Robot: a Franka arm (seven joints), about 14 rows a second.
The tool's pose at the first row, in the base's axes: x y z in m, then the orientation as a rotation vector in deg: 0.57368 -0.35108 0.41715 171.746 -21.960 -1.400
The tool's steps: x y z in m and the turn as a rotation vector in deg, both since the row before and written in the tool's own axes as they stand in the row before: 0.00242 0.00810 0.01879 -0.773 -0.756 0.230; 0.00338 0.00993 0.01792 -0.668 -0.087 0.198; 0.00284 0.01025 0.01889 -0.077 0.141 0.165; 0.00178 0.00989 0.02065 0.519 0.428 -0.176; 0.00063 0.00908 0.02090 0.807 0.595 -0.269; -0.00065 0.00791 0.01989 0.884 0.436 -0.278; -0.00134 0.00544 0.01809 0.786 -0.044 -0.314; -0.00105 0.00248 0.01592 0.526 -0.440 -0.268; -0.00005 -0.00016 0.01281 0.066 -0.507 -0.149; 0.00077 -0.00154 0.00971 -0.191 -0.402 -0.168; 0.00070 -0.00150 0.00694 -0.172 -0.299 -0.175; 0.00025 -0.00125 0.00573 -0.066 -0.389 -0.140
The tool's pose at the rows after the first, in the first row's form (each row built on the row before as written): 0.57341 -0.36166 0.39947 171.011 -22.284 -2.651; 0.57332 -0.37430 0.38300 170.320 -22.495 -2.881; 0.57246 -0.38742 0.36576 170.196 -22.712 -2.668; 0.57059 -0.40019 0.34677 170.702 -22.470 -1.953; 0.56804 -0.41180 0.32732 171.490 -22.105 -0.940; 0.56489 -0.42163 0.30856 172.367 -21.748 -0.144; 0.56197 -0.42849 0.29115 173.206 -21.368 -0.087; 0.56015 -0.43214 0.27553 173.823 -21.059 -0.676; 0.55991 -0.43305 0.26275 173.968 -20.880 -1.444; 0.56077 -0.43253 0.25294 173.850 -20.633 -2.098; 0.56156 -0.43181 0.24589 173.740 -20.369 -2.592; 0.56186 -0.43114 0.24007 173.734 -20.179 -3.203
